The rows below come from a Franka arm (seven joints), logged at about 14 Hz.
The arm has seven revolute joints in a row. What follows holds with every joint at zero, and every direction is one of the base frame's. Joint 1 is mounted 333 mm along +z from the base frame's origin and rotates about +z. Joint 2 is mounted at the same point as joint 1 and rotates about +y. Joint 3 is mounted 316 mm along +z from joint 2 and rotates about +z. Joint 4 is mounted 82.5 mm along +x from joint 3 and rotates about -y. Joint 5 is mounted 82.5 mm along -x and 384 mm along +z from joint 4 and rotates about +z. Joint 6 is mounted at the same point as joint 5 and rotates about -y. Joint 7 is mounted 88 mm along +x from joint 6 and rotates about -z. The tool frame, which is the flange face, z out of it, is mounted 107 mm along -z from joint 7; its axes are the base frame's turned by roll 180, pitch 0 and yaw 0 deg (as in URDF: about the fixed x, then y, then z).
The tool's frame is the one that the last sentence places.
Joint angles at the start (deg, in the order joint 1, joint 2, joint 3, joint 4, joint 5, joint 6, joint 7): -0.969, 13.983, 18.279, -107.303, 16.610, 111.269, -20.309
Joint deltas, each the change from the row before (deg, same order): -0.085, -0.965, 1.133, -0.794, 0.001, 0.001, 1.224; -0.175, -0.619, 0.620, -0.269, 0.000, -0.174, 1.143; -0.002, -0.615, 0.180, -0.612, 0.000, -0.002, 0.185; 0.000, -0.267, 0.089, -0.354, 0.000, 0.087, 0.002; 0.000, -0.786, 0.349, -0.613, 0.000, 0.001, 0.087; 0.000, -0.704, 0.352, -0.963, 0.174, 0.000, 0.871; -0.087, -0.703, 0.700, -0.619, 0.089, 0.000, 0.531; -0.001, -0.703, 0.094, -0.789, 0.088, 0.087, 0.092
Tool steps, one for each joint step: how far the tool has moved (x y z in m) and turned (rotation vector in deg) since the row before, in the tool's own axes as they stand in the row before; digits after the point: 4 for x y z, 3 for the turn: -0.0021, -0.0125, 0.0005, -0.167, -0.207, 0.160; -0.0014, -0.0063, -0.0020, -0.125, -0.008, 0.613; -0.0027, -0.0031, 0.0000, -0.179, -0.125, 0.011; -0.0013, -0.0013, 0.0006, -0.088, -0.057, -0.060; -0.0028, -0.0053, -0.0009, -0.260, -0.029, -0.293; -0.0038, -0.0046, 0.0026, -0.006, -0.381, 0.670; -0.0024, -0.0074, 0.0006, -0.127, -0.143, -0.043; -0.0035, -0.0022, 0.0005, -0.175, -0.092, 0.070
